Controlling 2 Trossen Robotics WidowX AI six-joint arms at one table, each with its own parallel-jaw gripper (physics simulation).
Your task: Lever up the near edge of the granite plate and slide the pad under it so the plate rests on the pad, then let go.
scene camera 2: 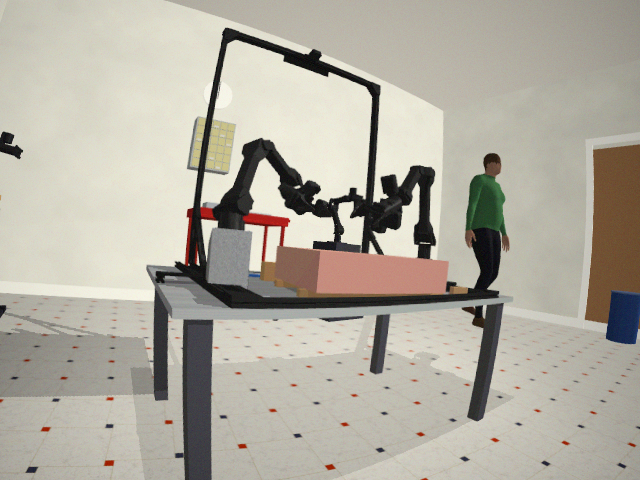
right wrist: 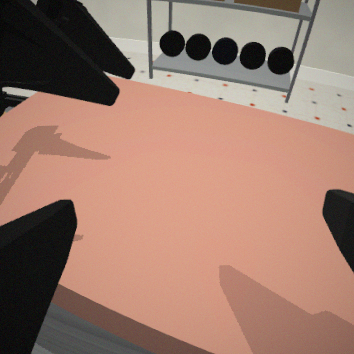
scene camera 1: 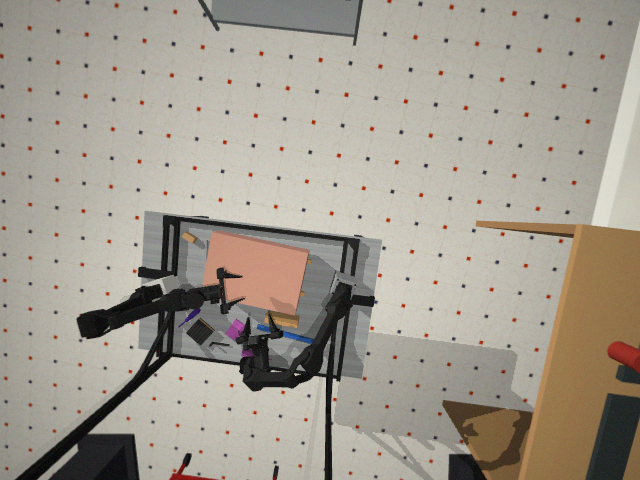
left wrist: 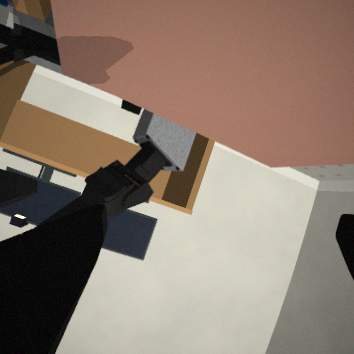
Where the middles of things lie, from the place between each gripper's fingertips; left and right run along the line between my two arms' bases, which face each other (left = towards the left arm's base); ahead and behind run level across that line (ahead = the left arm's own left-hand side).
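Labels:
With the granite plate (scene camera 2: 321,271) in sight, I find my right hand 17 cm above it, 5 cm to the right of it and 15 cm short of it.
From my left hand, the granite plate is 15 cm below, 1 cm to the right and 3 cm ahead. By its middle, the granite plate is nearer to my left hand than to my right hand.

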